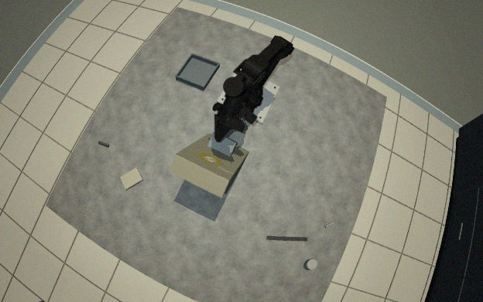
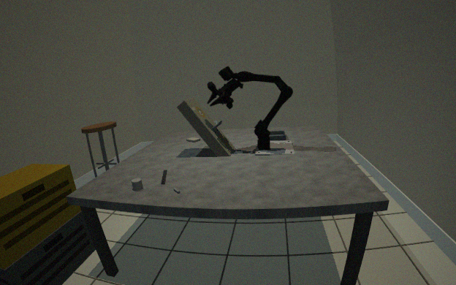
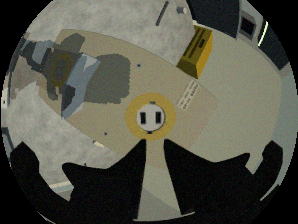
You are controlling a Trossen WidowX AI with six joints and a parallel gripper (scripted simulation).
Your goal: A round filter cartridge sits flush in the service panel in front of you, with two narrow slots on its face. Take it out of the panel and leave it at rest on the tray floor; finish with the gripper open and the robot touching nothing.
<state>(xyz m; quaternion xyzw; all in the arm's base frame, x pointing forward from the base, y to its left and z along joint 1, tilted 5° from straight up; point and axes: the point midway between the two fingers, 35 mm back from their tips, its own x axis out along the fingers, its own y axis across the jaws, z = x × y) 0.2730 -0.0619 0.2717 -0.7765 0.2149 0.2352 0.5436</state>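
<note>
The round filter cartridge is 7 cm ahead of my gripper tip, 5 cm below it and 1 cm to the right of it. Also, from my gripper tip: flat blue-grey tray: 40 cm behind, 27 cm below, 23 cm to the right; then tan service panel: 12 cm below, 2 cm ahead; then beige tile: 32 cm to the right, 27 cm below, 17 cm ahead.
</note>
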